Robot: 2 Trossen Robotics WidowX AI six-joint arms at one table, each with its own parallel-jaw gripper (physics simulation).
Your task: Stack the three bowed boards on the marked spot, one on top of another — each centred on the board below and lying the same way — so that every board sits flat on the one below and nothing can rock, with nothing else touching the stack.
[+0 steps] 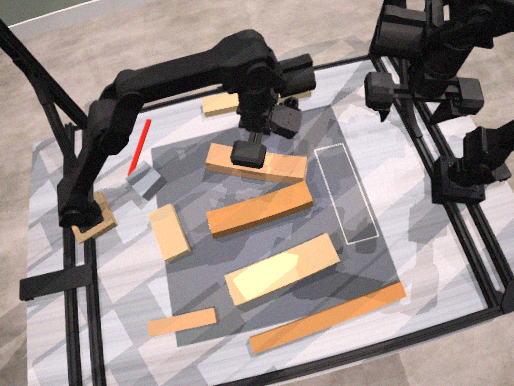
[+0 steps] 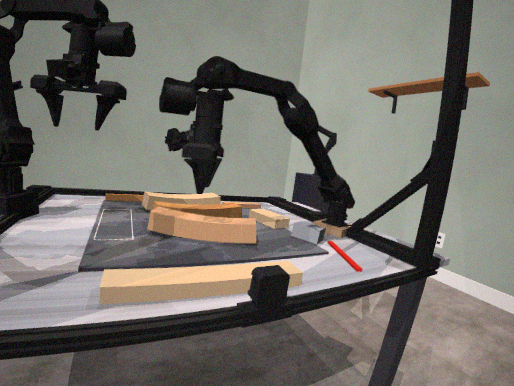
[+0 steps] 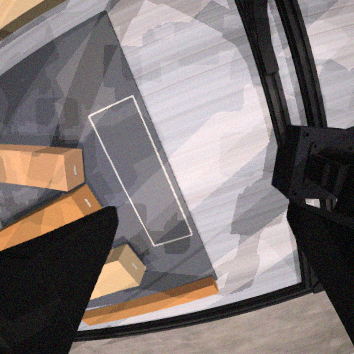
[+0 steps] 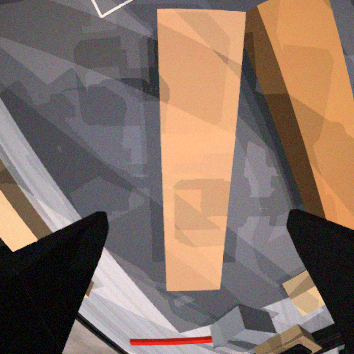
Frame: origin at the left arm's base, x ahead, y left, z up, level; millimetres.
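Seen in the pictures: left gripper, fingertip midpoint: [image 1: 405,121] [image 2: 76,128] [image 3: 202,212]; right gripper, fingertip midpoint: [image 1: 257,145] [image 2: 203,190] [image 4: 198,219]; left arm's base, origin of the base link: [image 1: 462,176] [image 2: 5,192] [image 3: 326,165]; right arm's base, origin of the base link: [image 1: 88,216] [image 2: 334,223].
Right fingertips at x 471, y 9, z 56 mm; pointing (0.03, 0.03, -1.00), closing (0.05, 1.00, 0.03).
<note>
Offsets run from my right fingertips to a thing's top centre. "*": to the spot under its first point.
The salmon bowed board {6 mm ahead, 6 mm left, 57 mm down} [image 1: 287,166] [image 2: 200,228] [image 3: 35,167] [image 4: 200,125] lies on the dark mat. The orange bowed board {20 mm back, 119 mm left, 56 mm down} [image 1: 260,207] [image 2: 225,210] [image 3: 50,220] [image 4: 310,75] lies beside it at an angle; their near ends almost meet, and contact is unclear. The pale bowed board {88 mm back, 247 mm left, 57 mm down} [image 1: 315,252] [image 2: 182,200] [image 3: 117,270] lies apart from both. The white outline {* 179 mm back, 58 mm left, 107 mm down} [image 1: 331,197] [image 2: 133,225] [image 3: 121,181] bears no board. My right gripper [image 1: 266,140] [image 2: 200,190] [image 4: 198,219] is open and empty above the salmon board. My left gripper [image 1: 409,120] [image 2: 77,127] [image 3: 202,212] is open and empty, high up beside the outline.
A long pale bar {43 mm ahead, 211 mm right, 90 mm down} [image 1: 220,104] [image 2: 190,285] and an orange strip {194 mm back, 330 mm left, 85 mm down} [image 1: 327,317] [image 3: 150,302] lie along opposite table edges. A pale block {186 mm ahead, 198 mm left, 80 mm down} [image 1: 170,232], peach block {111 mm ahead, 387 mm left, 92 mm down} [image 1: 182,321], grey block {279 mm ahead, 76 mm left, 69 mm down} [image 1: 145,181], red rod {337 mm ahead, 26 mm right, 108 mm down} [image 1: 140,147] and tan angled piece [image 1: 107,220] lie toward the right arm's base.
</note>
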